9 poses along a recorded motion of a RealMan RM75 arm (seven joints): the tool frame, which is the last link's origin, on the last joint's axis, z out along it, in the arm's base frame.
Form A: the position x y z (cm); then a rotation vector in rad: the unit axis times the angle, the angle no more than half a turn.
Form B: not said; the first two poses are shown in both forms.
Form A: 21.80, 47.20, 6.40, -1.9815, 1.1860, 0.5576
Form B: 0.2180, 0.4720, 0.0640, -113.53, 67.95, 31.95
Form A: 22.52, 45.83, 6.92, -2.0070, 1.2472, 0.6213
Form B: 0.2252, 0.4583, 0.0692, -114.99, 71.46, 35.60
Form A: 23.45, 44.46, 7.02, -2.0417, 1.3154, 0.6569
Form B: 0.2345, 0.4446, 0.0702, -116.98, 75.37, 37.64
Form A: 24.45, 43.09, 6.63, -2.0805, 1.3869, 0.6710
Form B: 0.2445, 0.4309, 0.0663, -119.20, 79.46, 38.45
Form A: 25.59, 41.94, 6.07, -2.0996, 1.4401, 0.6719
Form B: 0.2559, 0.4194, 0.0607, -120.30, 82.51, 38.50
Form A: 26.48, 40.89, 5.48, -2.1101, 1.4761, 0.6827
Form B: 0.2648, 0.4089, 0.0548, -120.90, 84.57, 39.12
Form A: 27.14, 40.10, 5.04, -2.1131, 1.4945, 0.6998
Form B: 0.2714, 0.4010, 0.0504, -121.07, 85.63, 40.10
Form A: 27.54, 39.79, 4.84, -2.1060, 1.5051, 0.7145
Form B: 0.2754, 0.3979, 0.0484, -120.66, 86.24, 40.94
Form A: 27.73, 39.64, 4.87, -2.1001, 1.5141, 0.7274
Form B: 0.2773, 0.3964, 0.0487, -120.33, 86.75, 41.68
